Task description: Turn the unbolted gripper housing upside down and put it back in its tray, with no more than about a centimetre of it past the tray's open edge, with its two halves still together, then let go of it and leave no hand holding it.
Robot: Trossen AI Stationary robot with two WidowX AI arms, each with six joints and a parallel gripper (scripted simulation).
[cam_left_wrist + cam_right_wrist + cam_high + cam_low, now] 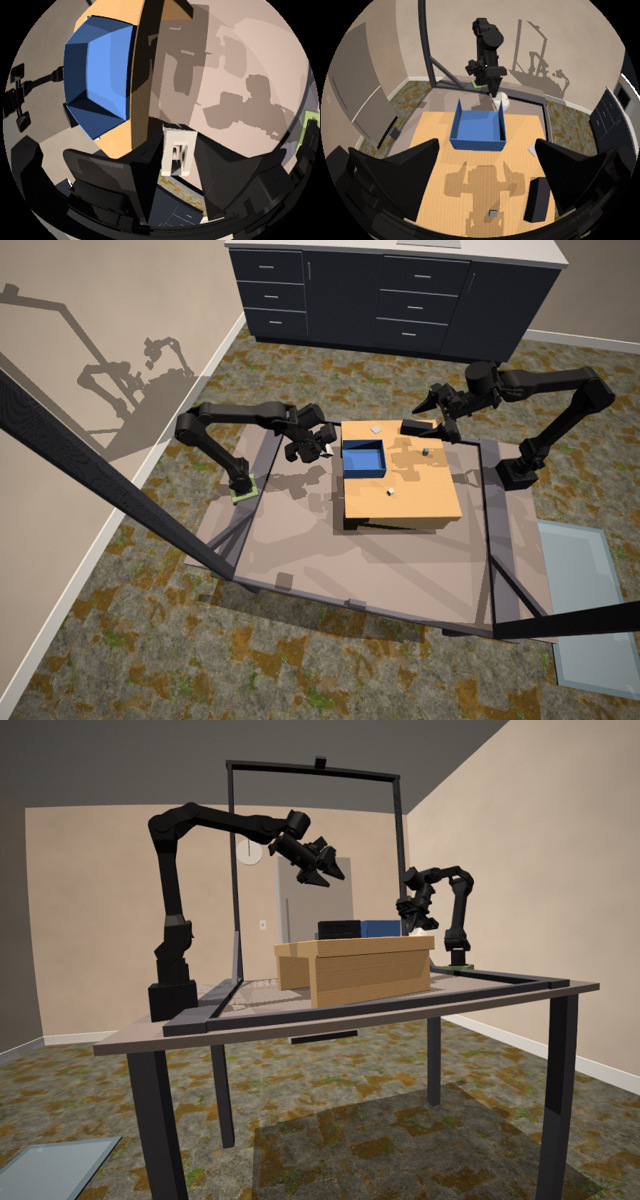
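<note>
Right now the white gripper housing is 30 mm ahead of my left hand, 30 mm to the right of it and 40 mm below it. Also, from my left hand: wooden block 50 mm behind, 270 mm to the right, 100 mm below; blue tray 50 mm behind, 180 mm to the right, 20 mm below; flat grey plate 110 mm ahead, 220 mm to the right, 40 mm below.
</note>
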